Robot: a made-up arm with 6 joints.
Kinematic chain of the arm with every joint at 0, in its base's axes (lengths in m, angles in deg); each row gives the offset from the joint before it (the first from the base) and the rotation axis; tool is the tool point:
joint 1: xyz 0 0 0.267 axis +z
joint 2: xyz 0 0 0 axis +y
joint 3: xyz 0 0 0.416 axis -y
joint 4: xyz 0 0 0 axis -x
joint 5: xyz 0.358 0 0 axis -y
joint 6: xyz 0 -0.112 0 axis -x
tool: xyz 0 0 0
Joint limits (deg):
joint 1: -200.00..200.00
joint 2: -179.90..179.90
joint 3: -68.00..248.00
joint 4: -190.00..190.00
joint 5: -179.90..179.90
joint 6: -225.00..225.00
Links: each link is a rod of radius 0.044 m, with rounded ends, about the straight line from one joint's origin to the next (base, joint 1, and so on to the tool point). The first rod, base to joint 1, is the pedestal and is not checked.
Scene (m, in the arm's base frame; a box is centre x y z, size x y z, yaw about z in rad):
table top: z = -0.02
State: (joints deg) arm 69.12 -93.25 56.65 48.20 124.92 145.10
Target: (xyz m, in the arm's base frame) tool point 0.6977 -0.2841 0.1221
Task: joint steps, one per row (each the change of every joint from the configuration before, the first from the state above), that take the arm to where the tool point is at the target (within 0.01 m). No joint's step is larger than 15 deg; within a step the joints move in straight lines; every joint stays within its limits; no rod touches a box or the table.
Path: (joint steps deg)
1: 13.68 -3.24 -0.47 -1.59 0.00 0.00
2: 13.67 -3.24 -0.48 -1.60 0.00 0.00
3: 13.68 -3.24 -0.47 -1.59 0.00 0.00
4: 13.67 -3.24 -0.48 -1.60 0.00 0.00
5: 13.68 -3.24 -0.47 -1.59 0.00 0.00
6: 13.68 -3.24 -0.48 -1.59 0.00 0.00

